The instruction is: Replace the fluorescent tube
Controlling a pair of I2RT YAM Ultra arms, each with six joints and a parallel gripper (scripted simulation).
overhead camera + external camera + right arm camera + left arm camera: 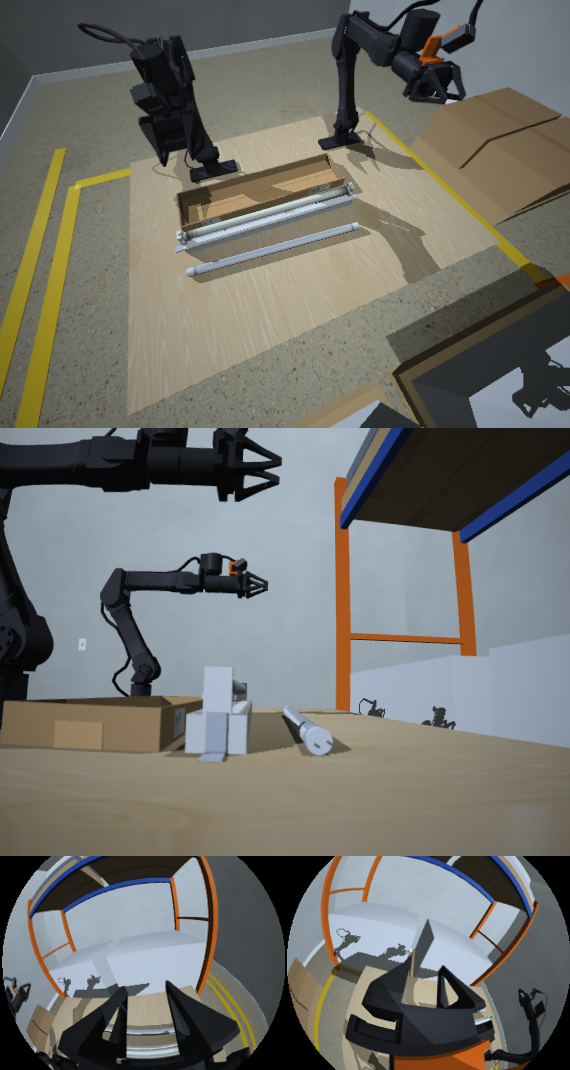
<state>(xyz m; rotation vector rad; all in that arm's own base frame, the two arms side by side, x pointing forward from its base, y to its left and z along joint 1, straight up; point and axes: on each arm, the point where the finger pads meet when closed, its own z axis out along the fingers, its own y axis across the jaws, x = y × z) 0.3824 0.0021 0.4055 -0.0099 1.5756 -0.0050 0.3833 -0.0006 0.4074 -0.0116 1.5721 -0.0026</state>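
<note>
My right gripper is now 6 cm past the white fixture, 17 cm to the right of it and 35 cm above it. From my right hand the other things lie so: brown carton: 20 cm behind, 17 cm to the left, 38 cm below; then LED tube: 6 cm ahead, 16 cm to the left, 39 cm below; then old fluorescent tube: 6 cm behind, 17 cm to the left, 34 cm below.
</note>
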